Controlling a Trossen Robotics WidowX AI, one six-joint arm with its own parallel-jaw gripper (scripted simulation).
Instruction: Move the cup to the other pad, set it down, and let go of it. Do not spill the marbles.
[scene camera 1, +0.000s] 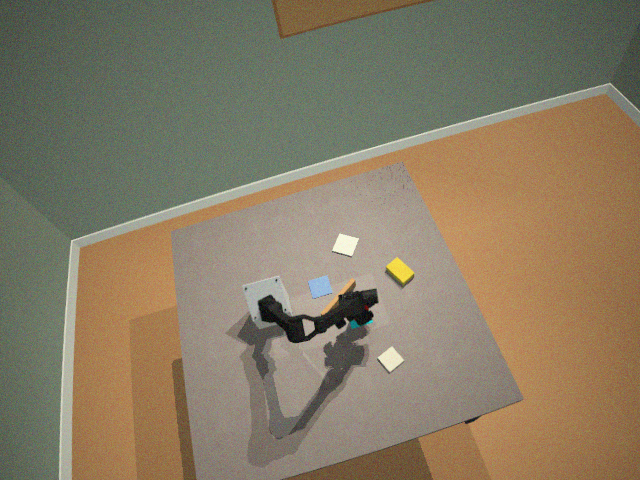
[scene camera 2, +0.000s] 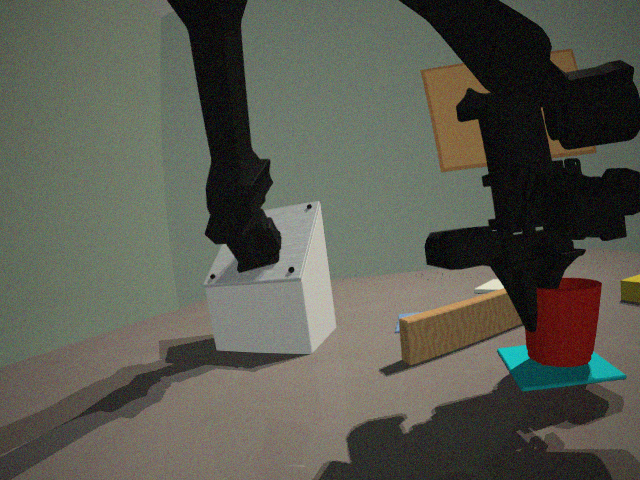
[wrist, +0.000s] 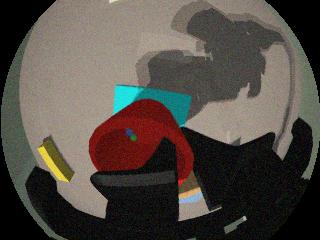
Scene:
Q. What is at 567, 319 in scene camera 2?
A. A red cup.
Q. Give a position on a wooden bar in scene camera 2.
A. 425, 335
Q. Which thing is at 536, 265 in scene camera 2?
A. My gripper.

